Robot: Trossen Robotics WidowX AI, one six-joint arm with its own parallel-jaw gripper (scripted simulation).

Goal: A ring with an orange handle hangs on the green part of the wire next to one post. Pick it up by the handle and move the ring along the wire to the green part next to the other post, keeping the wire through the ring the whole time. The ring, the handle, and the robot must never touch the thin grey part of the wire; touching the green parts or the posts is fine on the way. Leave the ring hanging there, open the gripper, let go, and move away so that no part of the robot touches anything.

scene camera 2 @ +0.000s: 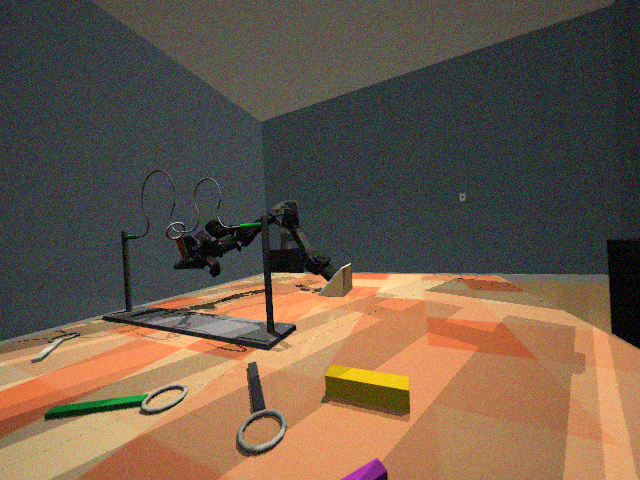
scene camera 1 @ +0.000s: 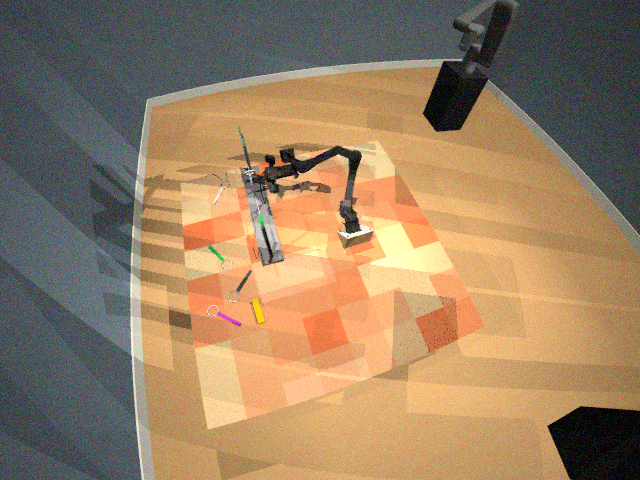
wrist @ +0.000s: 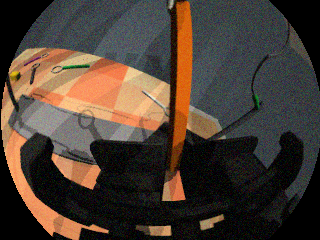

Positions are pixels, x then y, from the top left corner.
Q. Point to a yellow block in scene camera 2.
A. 391,391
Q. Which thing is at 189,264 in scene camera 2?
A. The gripper.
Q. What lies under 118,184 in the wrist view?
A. The gripper.
